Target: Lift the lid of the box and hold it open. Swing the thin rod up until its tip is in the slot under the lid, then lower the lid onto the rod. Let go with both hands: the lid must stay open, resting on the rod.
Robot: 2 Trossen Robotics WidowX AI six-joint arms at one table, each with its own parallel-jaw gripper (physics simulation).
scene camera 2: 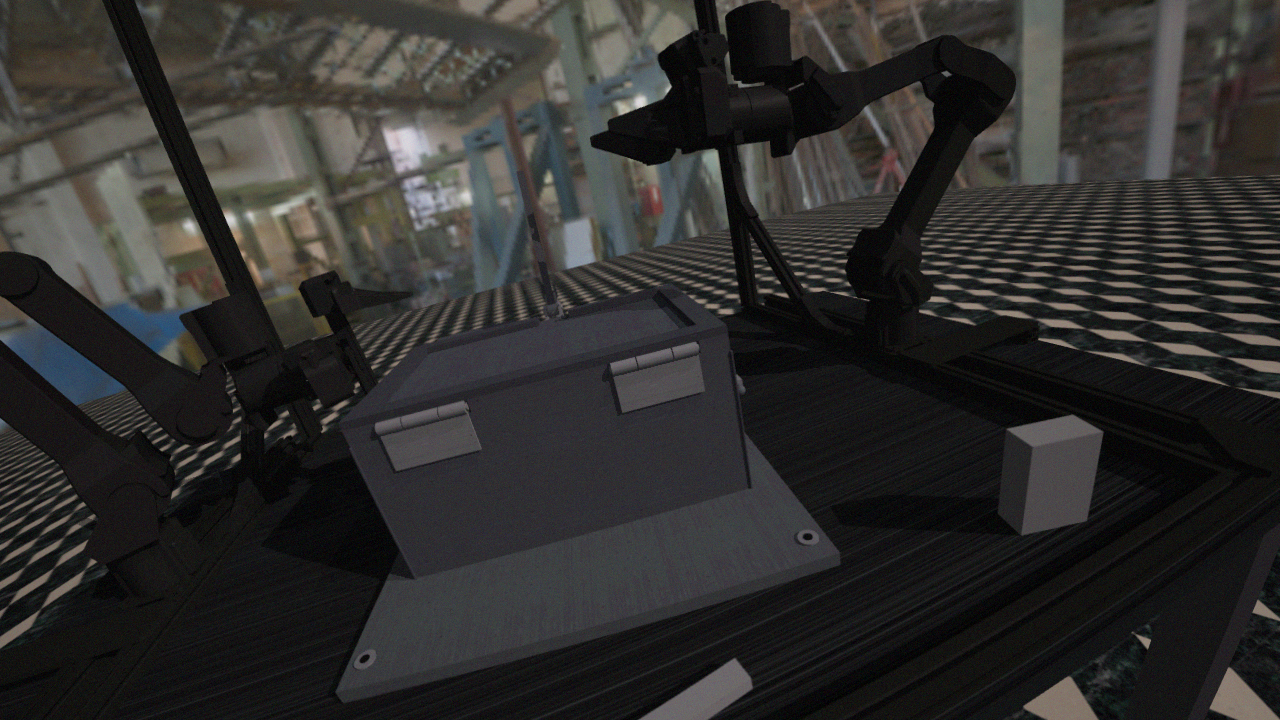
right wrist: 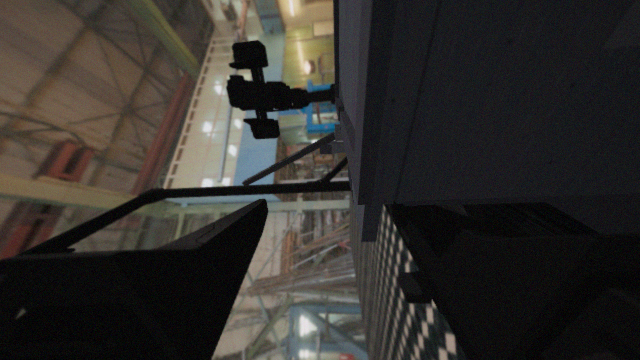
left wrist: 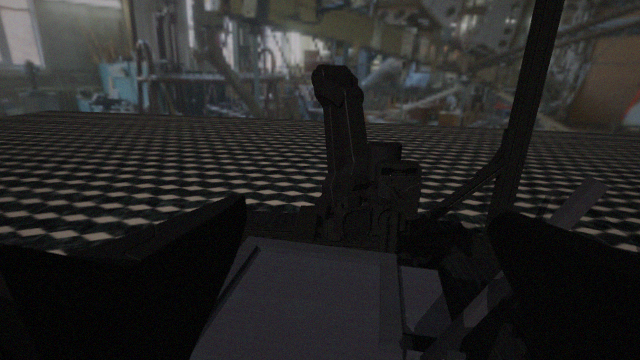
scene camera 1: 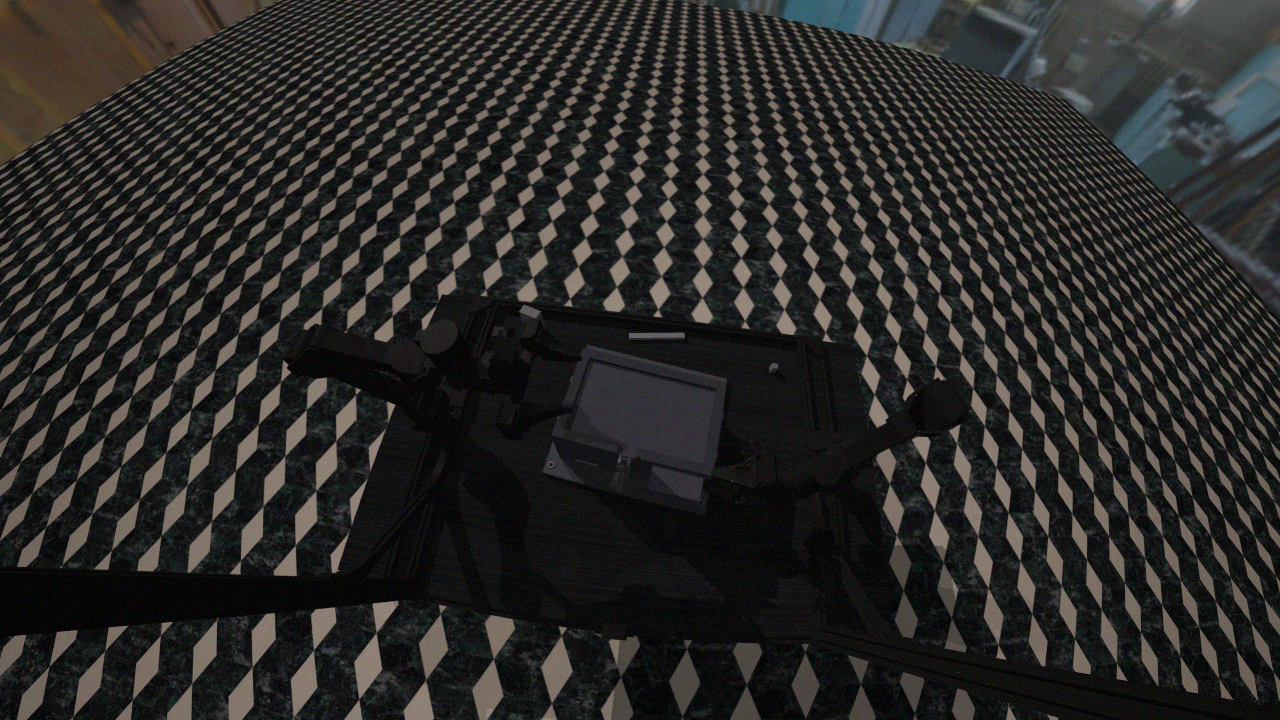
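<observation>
My left gripper is in the pictures, and you can see it in the left wrist view and the right wrist view too. My right gripper is there as well, and the right wrist view is another place where it can be seen. And there's a grey box in the pictures.
</observation>
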